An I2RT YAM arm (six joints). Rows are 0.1 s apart.
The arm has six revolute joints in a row. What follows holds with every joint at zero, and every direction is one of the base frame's.
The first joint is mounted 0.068 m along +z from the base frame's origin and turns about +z.
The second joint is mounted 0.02 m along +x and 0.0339 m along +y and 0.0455 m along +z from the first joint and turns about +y.
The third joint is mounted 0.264 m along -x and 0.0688 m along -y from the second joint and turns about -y.
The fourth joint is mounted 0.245 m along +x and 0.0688 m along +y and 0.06 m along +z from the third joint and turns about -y.
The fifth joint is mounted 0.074 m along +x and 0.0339 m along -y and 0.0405 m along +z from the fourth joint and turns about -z.
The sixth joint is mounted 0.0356 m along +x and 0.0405 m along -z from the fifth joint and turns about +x.
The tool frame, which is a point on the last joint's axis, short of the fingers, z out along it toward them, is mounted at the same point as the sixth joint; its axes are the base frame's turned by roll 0, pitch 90 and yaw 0 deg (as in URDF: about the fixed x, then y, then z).
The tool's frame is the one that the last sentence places.
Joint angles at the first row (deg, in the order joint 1, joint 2, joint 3, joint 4, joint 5, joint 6):
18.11 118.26 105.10 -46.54 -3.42 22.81
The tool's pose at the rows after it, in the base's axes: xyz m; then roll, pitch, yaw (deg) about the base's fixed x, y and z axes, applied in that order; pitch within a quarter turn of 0, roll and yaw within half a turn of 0:
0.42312 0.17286 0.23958 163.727 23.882 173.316
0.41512 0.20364 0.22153 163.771 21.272 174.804
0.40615 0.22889 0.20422 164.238 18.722 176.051
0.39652 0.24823 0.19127 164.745 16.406 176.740
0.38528 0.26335 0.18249 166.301 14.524 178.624
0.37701 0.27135 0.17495 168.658 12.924 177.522
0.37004 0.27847 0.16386 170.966 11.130 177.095
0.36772 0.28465 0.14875 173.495 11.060 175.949
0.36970 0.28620 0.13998 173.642 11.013 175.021
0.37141 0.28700 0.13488 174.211 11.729 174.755
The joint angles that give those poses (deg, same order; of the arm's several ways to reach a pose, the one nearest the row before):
21.96 120.18 105.10 -46.48 -3.42 26.04
25.87 122.56 105.10 -46.22 -3.42 28.80
29.15 124.79 105.10 -46.24 -3.38 31.20
31.79 126.41 105.10 -46.67 -3.38 33.50
34.13 127.41 105.10 -48.03 -2.94 34.26
35.66 128.25 105.10 -49.76 -1.10 37.01
36.97 129.58 105.10 -51.22 0.10 38.98
37.93 131.54 105.10 -50.98 2.48 41.08
37.96 132.73 105.10 -49.98 2.77 42.02
37.98 133.43 105.10 -49.15 3.73 42.22

